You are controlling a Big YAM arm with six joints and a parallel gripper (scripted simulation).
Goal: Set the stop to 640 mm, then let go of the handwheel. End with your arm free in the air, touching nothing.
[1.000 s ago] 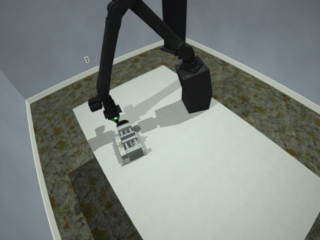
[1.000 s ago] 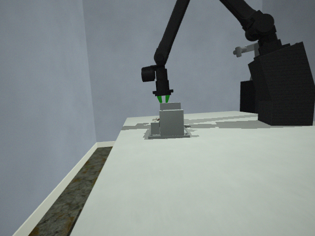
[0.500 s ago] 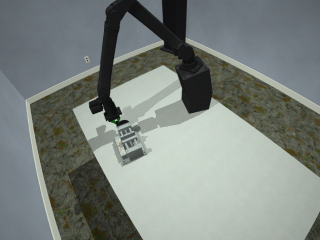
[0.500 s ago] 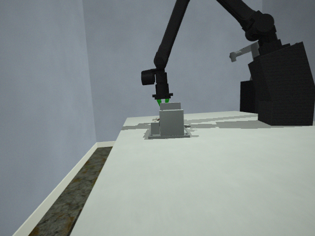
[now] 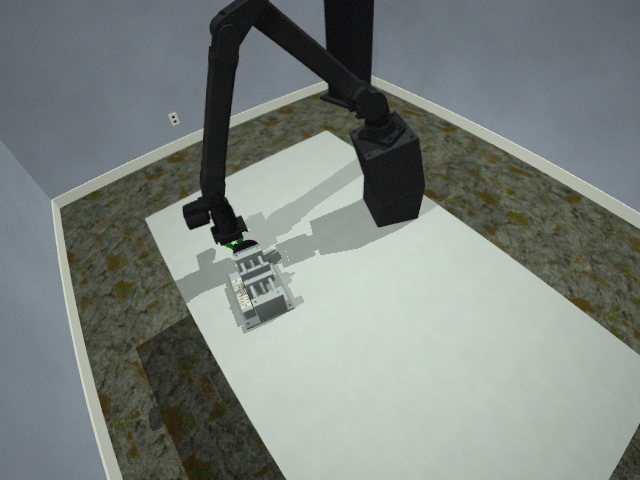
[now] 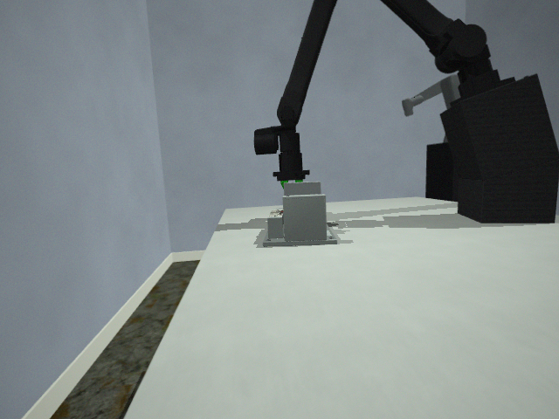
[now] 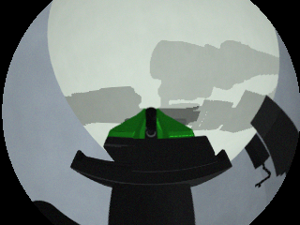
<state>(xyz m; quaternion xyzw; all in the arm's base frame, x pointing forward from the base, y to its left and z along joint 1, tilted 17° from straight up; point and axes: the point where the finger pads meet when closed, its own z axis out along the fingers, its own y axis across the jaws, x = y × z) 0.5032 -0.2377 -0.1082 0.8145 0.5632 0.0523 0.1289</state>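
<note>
Right now my hand is 3 cm to the right of the handwheel.
</note>
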